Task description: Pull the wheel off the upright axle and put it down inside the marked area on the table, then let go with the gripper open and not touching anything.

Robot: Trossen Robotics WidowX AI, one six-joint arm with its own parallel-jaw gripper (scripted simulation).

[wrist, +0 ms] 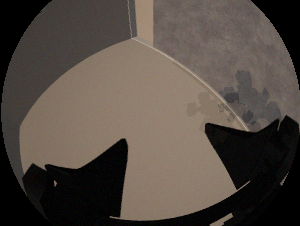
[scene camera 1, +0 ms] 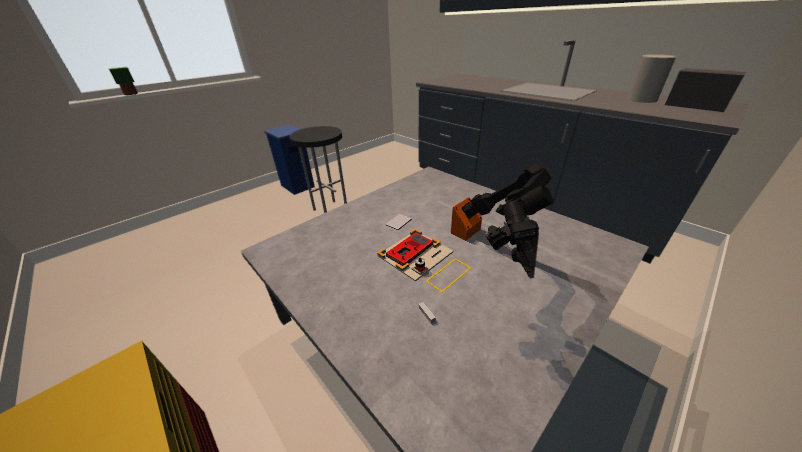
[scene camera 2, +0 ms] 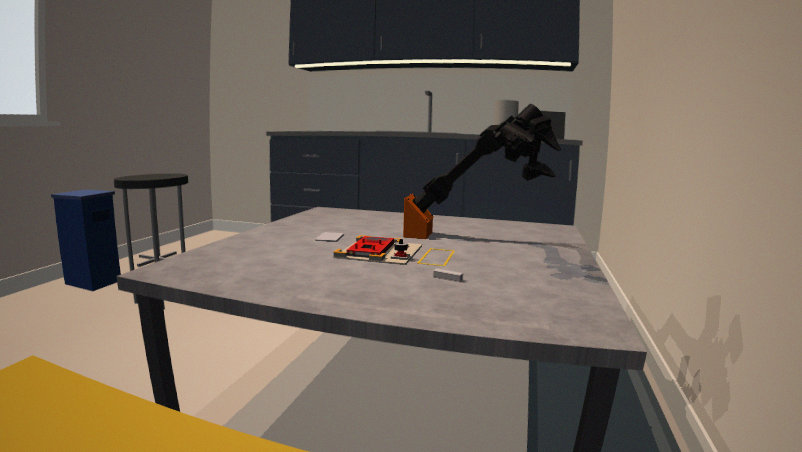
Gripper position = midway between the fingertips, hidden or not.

Note:
The gripper [scene camera 2: 557,163] is open, with nothing in its grasp.
The gripper is seen too in the wrist view [wrist: 167,135] and in scene camera 1 [scene camera 1: 532,272].

